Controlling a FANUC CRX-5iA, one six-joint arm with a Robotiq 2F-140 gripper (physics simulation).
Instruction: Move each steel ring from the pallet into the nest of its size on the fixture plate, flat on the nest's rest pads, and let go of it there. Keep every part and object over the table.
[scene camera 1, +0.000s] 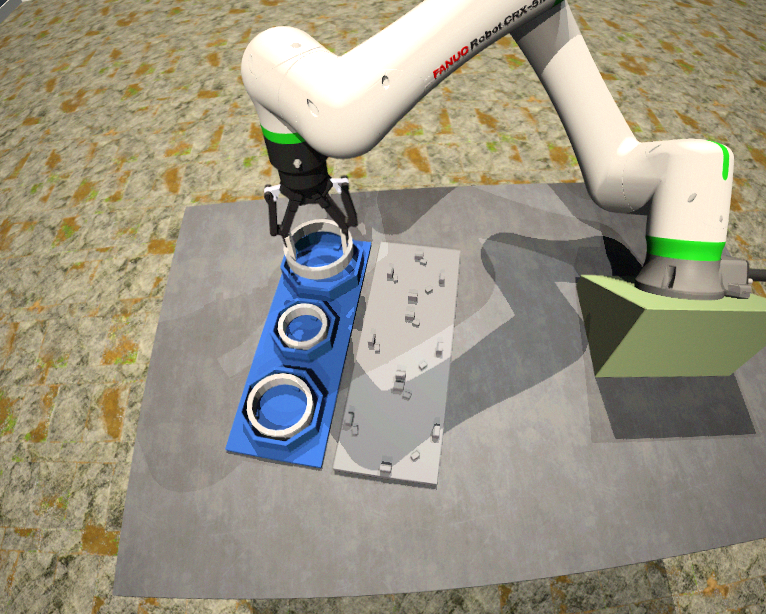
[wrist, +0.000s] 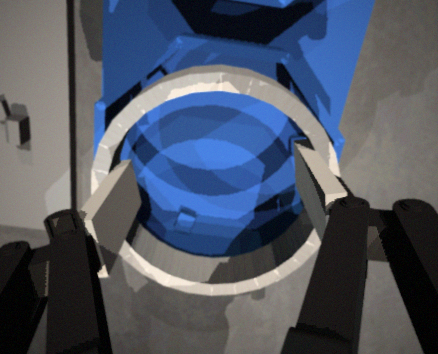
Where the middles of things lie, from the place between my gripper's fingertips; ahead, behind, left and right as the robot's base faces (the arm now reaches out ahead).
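Positions relative to my hand: steel ring (scene camera 1: 335, 268), 10 mm to the right of it and 10 mm above it; blue pallet (scene camera 1: 326, 372), 20 mm ahead of it, 140 mm to the left of it and 60 mm below it; grey fixture plate (scene camera 1: 391, 428), 160 mm behind it, 160 mm to the left of it and 60 mm below it.
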